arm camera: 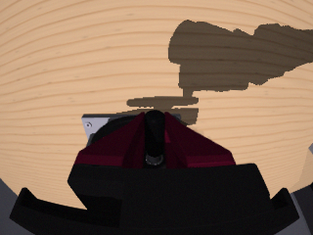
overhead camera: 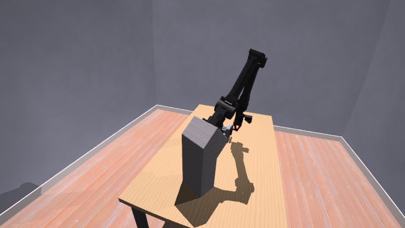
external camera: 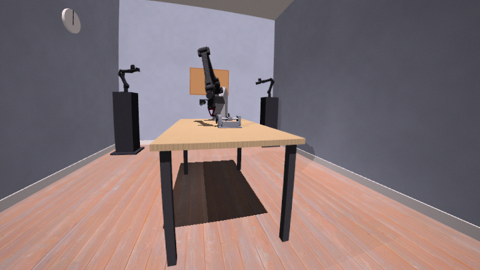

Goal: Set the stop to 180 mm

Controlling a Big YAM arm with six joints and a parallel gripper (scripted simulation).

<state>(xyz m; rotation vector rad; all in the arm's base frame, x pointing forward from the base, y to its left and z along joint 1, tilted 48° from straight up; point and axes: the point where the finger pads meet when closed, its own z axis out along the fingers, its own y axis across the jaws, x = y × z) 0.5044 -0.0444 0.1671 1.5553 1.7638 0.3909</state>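
Now: the black handwheel handle 10 mm to the left of my hand.
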